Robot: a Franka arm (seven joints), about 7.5 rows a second.
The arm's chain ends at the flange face. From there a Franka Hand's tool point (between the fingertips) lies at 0.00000 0.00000 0.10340 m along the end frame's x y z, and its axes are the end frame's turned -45 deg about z.
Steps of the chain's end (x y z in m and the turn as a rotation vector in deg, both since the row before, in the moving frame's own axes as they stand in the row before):
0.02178, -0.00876, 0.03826, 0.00, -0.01, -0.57
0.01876, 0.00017, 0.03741, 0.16, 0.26, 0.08
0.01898, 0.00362, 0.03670, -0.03, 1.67, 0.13
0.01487, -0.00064, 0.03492, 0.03, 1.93, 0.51
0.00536, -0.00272, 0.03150, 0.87, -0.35, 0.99
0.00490, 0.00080, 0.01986, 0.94, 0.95, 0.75
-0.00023, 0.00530, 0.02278, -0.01, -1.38, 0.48
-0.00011, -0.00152, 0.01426, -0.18, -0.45, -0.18
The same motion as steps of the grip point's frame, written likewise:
0.02158, 0.00919, 0.03826, 0.01, -0.01, -0.57
0.01368, 0.01351, 0.03741, -0.07, 0.30, 0.08
0.01295, 0.01815, 0.03666, -1.20, 1.16, 0.13
0.01346, 0.01250, 0.03486, -1.34, 1.39, 0.51
0.00639, 0.00032, 0.03149, 0.86, 0.37, 0.99
0.00531, 0.00406, 0.01983, -0.01, 1.34, 0.75
-0.00568, 0.00183, 0.02275, 0.97, -0.98, 0.48
0.00019, -0.00150, 0.01426, 0.19, -0.45, -0.18

